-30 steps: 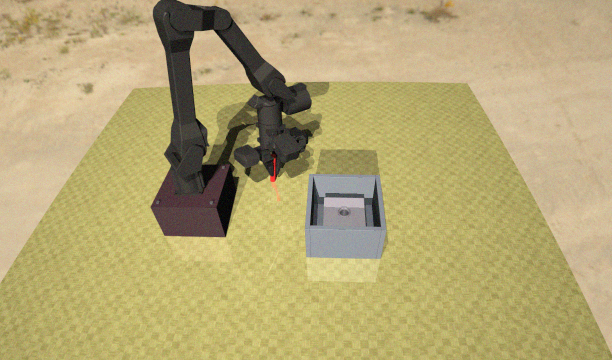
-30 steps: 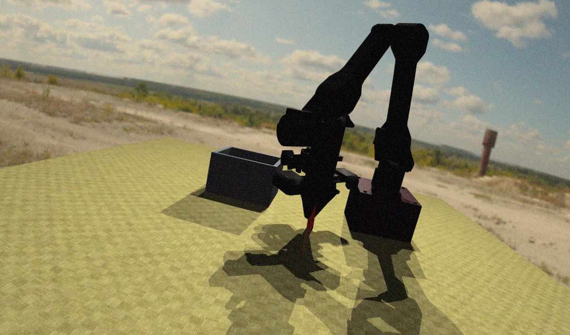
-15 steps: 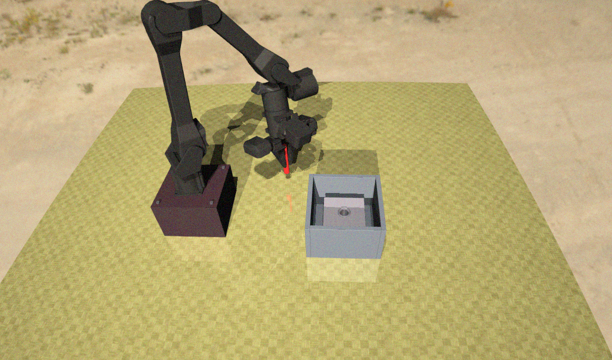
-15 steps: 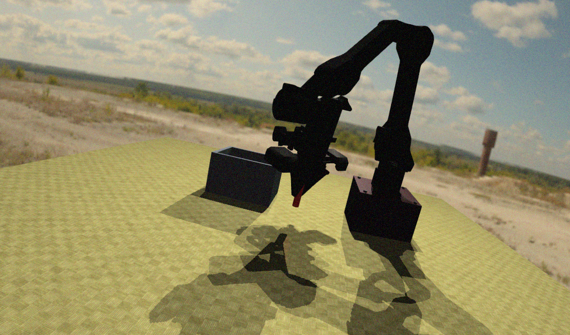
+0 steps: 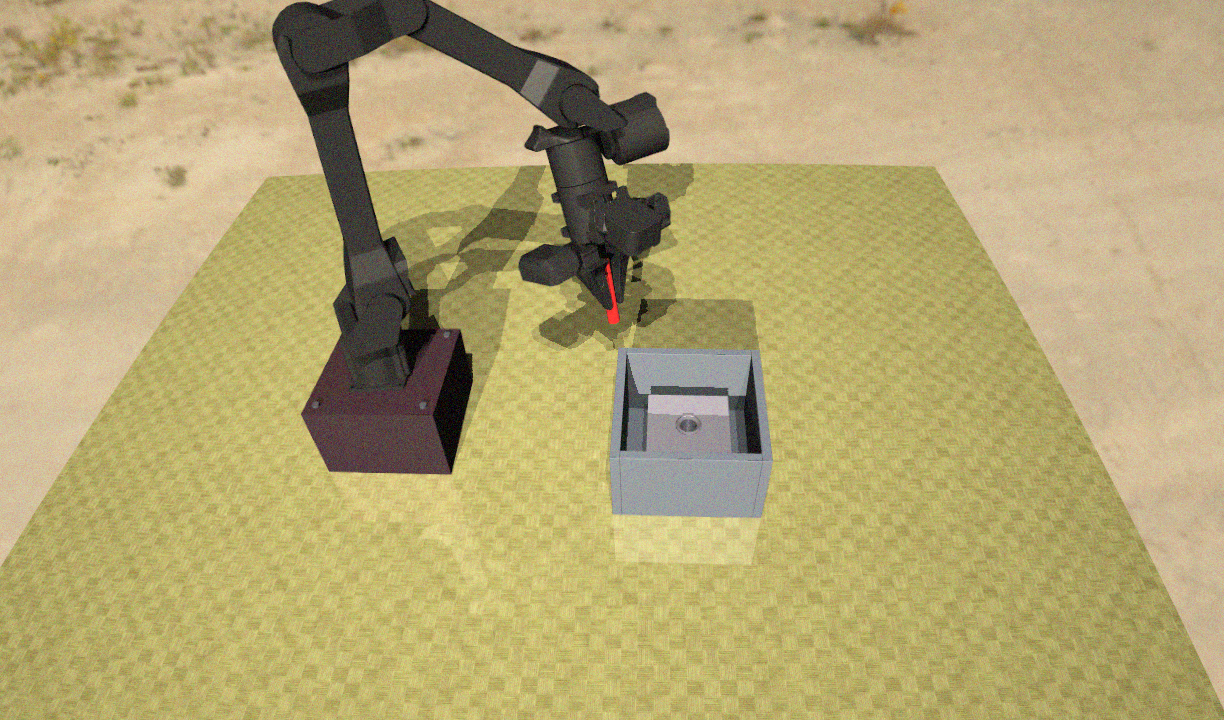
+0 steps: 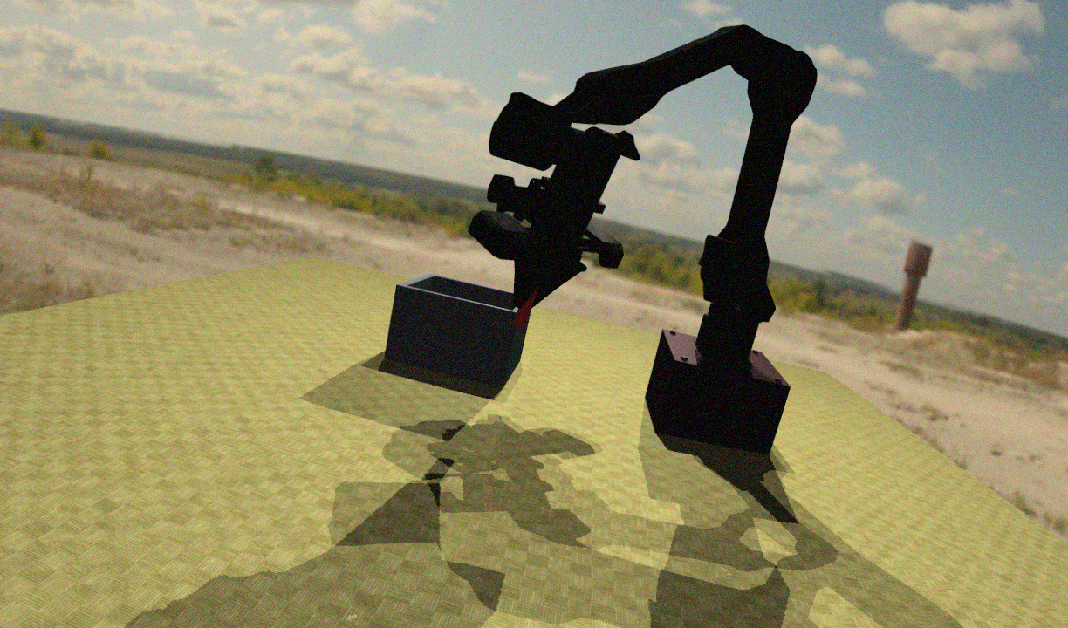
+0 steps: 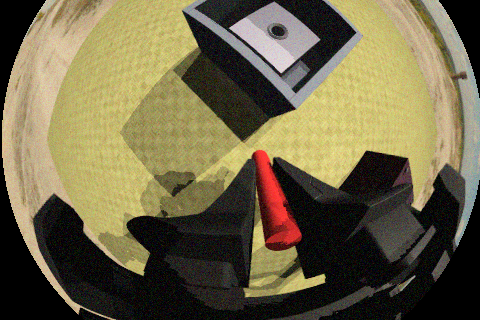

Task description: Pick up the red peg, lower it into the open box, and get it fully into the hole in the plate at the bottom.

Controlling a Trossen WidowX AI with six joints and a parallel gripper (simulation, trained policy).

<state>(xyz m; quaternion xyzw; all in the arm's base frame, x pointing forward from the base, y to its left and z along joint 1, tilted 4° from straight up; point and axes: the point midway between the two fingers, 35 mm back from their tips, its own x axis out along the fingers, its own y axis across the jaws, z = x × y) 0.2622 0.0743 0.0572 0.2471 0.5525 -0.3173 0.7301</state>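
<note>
Right now my gripper tip is 70 mm short of the plate, 140 mm to the left of it and 70 mm above it. Round my gripper tip: grey box: 70 mm ahead, 140 mm to the right, 90 mm below; then red peg: 10 mm behind, 10 mm to the left, 20 mm above.
</note>
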